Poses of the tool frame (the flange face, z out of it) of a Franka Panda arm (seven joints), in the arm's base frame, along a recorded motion.
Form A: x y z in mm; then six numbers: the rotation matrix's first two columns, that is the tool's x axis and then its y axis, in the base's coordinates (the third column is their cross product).
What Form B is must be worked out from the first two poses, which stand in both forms.
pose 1, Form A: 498.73 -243.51 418.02 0.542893 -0.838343 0.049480 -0.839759 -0.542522 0.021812
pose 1, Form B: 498.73 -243.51 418.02 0.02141 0.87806 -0.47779 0.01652
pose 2, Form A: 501.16 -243.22 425.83 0.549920 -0.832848 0.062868 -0.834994 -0.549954 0.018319
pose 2, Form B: 501.16 -243.22 425.83 0.02298 0.88002 -0.47381 0.02335
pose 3, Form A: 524.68 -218.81 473.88 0.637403 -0.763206 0.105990 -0.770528 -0.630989 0.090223
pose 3, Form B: 524.68 -218.81 473.88 0.06354 0.90259 -0.42482 0.02881
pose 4, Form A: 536.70 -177.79 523.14 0.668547 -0.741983 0.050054 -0.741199 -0.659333 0.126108
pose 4, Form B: 536.70 -177.79 523.14 0.06794 0.91086 -0.40708 -0.00289
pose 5, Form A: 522.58 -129.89 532.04 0.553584 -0.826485 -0.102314 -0.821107 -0.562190 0.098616
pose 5, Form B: 522.58 -129.89 532.04 0.01963 0.88114 -0.46746 -0.06847
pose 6, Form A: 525.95 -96.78 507.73 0.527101 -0.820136 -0.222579 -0.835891 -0.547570 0.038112
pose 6, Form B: 525.95 -96.78 507.73 0.03661 -0.87305 0.47421 0.10759
